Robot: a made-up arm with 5 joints. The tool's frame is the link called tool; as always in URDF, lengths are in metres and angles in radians. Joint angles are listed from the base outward.
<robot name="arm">
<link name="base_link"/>
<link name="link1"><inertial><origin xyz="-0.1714 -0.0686 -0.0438"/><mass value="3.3"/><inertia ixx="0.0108" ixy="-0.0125" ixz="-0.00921" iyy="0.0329" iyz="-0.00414" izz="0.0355"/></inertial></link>
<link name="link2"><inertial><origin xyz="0.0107 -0.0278 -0.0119"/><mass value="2.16"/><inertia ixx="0.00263" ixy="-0.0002" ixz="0" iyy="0.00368" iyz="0" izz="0.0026"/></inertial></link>
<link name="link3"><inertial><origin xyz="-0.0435 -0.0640 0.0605"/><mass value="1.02"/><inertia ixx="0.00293" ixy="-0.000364" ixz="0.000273" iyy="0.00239" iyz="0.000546" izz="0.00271"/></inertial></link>
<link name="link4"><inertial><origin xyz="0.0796 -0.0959 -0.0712"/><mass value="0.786"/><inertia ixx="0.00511" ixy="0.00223" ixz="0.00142" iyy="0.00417" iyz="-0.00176" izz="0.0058"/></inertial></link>
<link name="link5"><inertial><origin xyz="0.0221 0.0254 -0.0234"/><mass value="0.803"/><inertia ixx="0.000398" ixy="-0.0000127" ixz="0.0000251" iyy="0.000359" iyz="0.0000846" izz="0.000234"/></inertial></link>
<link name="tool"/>
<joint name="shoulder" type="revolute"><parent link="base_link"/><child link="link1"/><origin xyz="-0.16 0.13 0.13" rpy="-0.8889 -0.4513 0.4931"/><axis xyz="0 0 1"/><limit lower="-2.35" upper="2.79"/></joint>
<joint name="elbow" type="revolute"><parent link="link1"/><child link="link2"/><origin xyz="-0.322 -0.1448 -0.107" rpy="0.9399 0.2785 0.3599"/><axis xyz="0 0 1"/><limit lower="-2.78" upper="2.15"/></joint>
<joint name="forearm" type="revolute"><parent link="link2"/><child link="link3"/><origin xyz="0.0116 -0.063 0" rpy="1.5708 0 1.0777"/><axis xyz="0 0 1"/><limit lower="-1.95" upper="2.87"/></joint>
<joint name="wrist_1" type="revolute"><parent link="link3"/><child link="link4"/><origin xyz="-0.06 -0.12 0.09" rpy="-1.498 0.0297 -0.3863"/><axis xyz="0 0 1"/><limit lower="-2.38" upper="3.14"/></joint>
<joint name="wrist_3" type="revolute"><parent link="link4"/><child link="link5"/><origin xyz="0.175 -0.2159 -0.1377" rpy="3.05 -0.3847 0.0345"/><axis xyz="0 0 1"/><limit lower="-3.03" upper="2.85"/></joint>
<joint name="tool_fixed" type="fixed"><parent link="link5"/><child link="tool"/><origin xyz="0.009 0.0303 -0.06" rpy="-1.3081 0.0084 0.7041"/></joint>
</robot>
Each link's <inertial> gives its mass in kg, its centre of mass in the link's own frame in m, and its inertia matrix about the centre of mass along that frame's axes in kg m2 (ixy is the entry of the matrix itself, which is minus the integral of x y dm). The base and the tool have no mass. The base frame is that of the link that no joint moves.
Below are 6 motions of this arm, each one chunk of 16 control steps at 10 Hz.
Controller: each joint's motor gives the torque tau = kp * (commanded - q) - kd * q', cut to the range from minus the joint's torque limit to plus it. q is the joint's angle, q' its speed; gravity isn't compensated. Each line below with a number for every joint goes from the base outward.
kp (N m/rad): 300 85 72 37 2.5
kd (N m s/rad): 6 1.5 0.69 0.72 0.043
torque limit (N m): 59 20 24 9 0.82
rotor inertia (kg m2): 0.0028 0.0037 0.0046 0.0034 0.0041
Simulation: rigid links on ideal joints. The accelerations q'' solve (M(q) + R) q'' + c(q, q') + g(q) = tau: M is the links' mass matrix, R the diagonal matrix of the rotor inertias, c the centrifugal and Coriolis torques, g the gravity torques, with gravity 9.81 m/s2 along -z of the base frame. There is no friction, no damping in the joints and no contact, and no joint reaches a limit. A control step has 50 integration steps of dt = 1/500 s. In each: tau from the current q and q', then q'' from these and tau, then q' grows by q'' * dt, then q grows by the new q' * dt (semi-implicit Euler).
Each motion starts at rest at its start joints. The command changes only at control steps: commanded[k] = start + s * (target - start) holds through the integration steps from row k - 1 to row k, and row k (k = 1, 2, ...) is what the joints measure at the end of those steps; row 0 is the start. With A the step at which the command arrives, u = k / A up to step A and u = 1 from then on. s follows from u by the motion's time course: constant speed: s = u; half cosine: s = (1 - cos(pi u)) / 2; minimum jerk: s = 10 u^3 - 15 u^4 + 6 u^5; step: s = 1 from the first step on.
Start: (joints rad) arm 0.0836 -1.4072 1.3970 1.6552 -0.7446
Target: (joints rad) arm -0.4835 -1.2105 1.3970 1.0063 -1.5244
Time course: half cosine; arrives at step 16
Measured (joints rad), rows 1 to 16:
1: 0.0144 -1.4133 1.3319 1.6823 -0.8009
2: -0.0231 -1.3956 1.3088 1.7299 -0.9678
3: -0.0192 -1.3823 1.3484 1.6617 -0.9356
4: -0.0606 -1.3919 1.3552 1.5628 -0.8771
5: -0.1152 -1.3739 1.3330 1.5420 -1.0316
6: -0.1627 -1.3454 1.3289 1.5156 -1.1565
7: -0.2141 -1.3365 1.3405 1.4227 -1.1618
8: -0.2682 -1.3272 1.3414 1.3356 -1.2299
9: -0.3238 -1.3049 1.3315 1.2839 -1.3474
10: -0.3764 -1.2848 1.3308 1.2258 -1.4197
11: -0.4212 -1.2736 1.3358 1.1528 -1.4654
12: -0.4610 -1.2623 1.3342 1.0949 -1.5268
13: -0.4945 -1.2485 1.3304 1.0578 -1.5847
14: -0.5171 -1.2390 1.3320 1.0270 -1.6131
15: -0.5292 -1.2351 1.3336 1.0035 -1.6250
16: -0.5319 -1.2328 1.3319 0.9976 -1.6333

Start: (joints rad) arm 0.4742 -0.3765 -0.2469 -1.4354 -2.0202
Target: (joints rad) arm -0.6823 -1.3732 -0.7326 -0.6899 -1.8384
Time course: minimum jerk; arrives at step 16
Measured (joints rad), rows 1 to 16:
1: 0.4162 -0.3515 -0.1973 -1.3956 -1.9913
2: 0.3522 -0.3518 -0.1374 -1.3205 -2.0760
3: 0.3356 -0.3872 -0.1931 -1.3196 -2.0148
4: 0.2977 -0.4668 -0.2673 -1.3364 -1.9288
5: 0.1901 -0.5687 -0.2875 -1.2870 -1.9734
6: 0.0442 -0.6842 -0.3040 -1.1937 -1.9903
7: -0.0888 -0.8067 -0.3603 -1.1112 -1.9570
8: -0.2084 -0.9287 -0.4348 -1.0403 -1.9204
9: -0.3371 -1.0485 -0.4970 -0.9561 -1.8905
10: -0.4710 -1.1633 -0.5453 -0.8596 -1.8790
11: -0.5856 -1.2595 -0.5908 -0.7746 -1.8736
12: -0.6636 -1.3235 -0.6334 -0.7149 -1.8544
13: -0.7083 -1.3568 -0.6665 -0.6784 -1.8272
14: -0.7321 -1.3731 -0.6866 -0.6579 -1.8104
15: -0.7422 -1.3799 -0.6951 -0.6483 -1.8096
16: -0.7411 -1.3776 -0.6973 -0.6472 -1.8093

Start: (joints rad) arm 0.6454 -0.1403 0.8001 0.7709 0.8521
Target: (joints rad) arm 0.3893 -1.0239 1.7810 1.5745 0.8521
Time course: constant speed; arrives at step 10
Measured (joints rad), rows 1 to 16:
1: 0.5567 -0.2238 0.8720 0.8158 0.9409
2: 0.5259 -0.3260 0.9952 0.8775 0.9376
3: 0.5266 -0.4064 1.0789 0.9872 0.8923
4: 0.4837 -0.4867 1.1659 1.0851 0.9194
5: 0.4591 -0.5820 1.2655 1.1592 0.9168
6: 0.4384 -0.6720 1.3622 1.2423 0.9200
7: 0.4076 -0.7554 1.4547 1.3412 0.9079
8: 0.3813 -0.8407 1.5489 1.4370 0.8839
9: 0.3560 -0.9297 1.6469 1.5225 0.8783
10: 0.3289 -1.0182 1.7429 1.6106 0.8705
11: 0.3364 -1.0201 1.7081 1.6245 0.8531
12: 0.3381 -1.0158 1.7086 1.6387 0.9023
13: 0.3347 -1.0178 1.7240 1.6192 0.8528
14: 0.3383 -1.0201 1.7149 1.6195 0.8823
15: 0.3361 -1.0175 1.7135 1.6283 0.8900
16: 0.3358 -1.0172 1.7171 1.6267 0.8581

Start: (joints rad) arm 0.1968 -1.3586 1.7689 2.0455 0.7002
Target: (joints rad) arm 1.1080 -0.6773 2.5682 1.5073 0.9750
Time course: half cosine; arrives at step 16
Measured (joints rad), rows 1 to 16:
1: 0.1443 -1.3527 1.7182 2.1029 0.7062
2: 0.1602 -1.3184 1.7163 2.1734 0.5911
3: 0.2396 -1.2814 1.8005 2.0885 0.5765
4: 0.2972 -1.2491 1.8697 1.9901 0.8001
5: 0.3639 -1.1927 1.9099 1.9891 0.7798
6: 0.4475 -1.1216 1.9780 1.9764 0.6703
7: 0.5382 -1.0623 2.0667 1.8934 0.7719
8: 0.6340 -1.0001 2.1502 1.8145 0.8811
9: 0.7253 -0.9329 2.2192 1.7731 0.8709
10: 0.8099 -0.8692 2.2895 1.7280 0.8873
11: 0.8919 -0.8131 2.3607 1.6614 0.9480
12: 0.9640 -0.7636 2.4173 1.6042 0.9946
13: 1.0192 -0.7219 2.4576 1.5707 1.0174
14: 1.0583 -0.6907 2.4892 1.5454 1.0307
15: 1.0818 -0.6718 2.5078 1.5239 1.0457
16: 1.0869 -0.6659 2.5083 1.5187 1.0564

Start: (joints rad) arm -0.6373 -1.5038 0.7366 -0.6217 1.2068
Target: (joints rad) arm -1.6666 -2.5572 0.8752 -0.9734 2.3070
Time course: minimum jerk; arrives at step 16
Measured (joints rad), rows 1 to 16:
1: -0.6822 -1.5087 0.7187 -0.6418 1.1543
2: -0.7270 -1.5520 0.6937 -0.6939 1.2667
3: -0.7464 -1.5976 0.6925 -0.7177 1.2887
4: -0.7918 -1.6238 0.7262 -0.6913 1.2716
5: -0.8711 -1.6842 0.7472 -0.6911 1.3774
6: -0.9703 -1.8068 0.7384 -0.7539 1.4580
7: -1.0884 -1.9380 0.7407 -0.8166 1.5523
8: -1.2107 -2.0435 0.7720 -0.8408 1.7196
9: -1.3134 -2.1449 0.8059 -0.8517 1.8546
10: -1.4049 -2.2488 0.8319 -0.8701 1.9572
11: -1.4968 -2.3429 0.8514 -0.8965 2.0797
12: -1.5730 -2.4234 0.8633 -0.9260 2.1775
13: -1.6205 -2.4786 0.8764 -0.9423 2.2290
14: -1.6407 -2.5022 0.8945 -0.9383 2.2749
15: -1.6413 -2.5061 0.9090 -0.9265 2.3020
16: -1.6359 -2.5034 0.9151 -0.9187 2.3023

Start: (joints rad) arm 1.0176 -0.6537 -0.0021 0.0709 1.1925
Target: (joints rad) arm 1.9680 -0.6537 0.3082 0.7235 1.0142
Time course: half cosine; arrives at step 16
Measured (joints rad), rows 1 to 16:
1: 0.9846 -0.6139 0.0389 0.0843 1.1584
2: 0.9971 -0.5768 0.0818 0.1850 1.0484
3: 1.0703 -0.5779 0.0864 0.1893 1.0257
4: 1.1428 -0.6142 0.0634 0.1760 1.1414
5: 1.2186 -0.6138 0.0927 0.2188 1.1456
6: 1.3069 -0.5849 0.1568 0.3047 1.0150
7: 1.3996 -0.5827 0.1865 0.3737 0.9895
8: 1.5010 -0.6045 0.1924 0.4015 1.0539
9: 1.6056 -0.6137 0.2197 0.4414 1.0560
10: 1.6967 -0.6060 0.2667 0.5115 0.9982
11: 1.7767 -0.6049 0.2972 0.5729 0.9699
12: 1.8524 -0.6169 0.3076 0.6031 0.9946
13: 1.9146 -0.6258 0.3216 0.6260 1.0092
14: 1.9546 -0.6241 0.3418 0.6585 0.9838
15: 1.9759 -0.6228 0.3523 0.6804 0.9674
16: 1.9813 -0.6278 0.3482 0.6778 0.9828

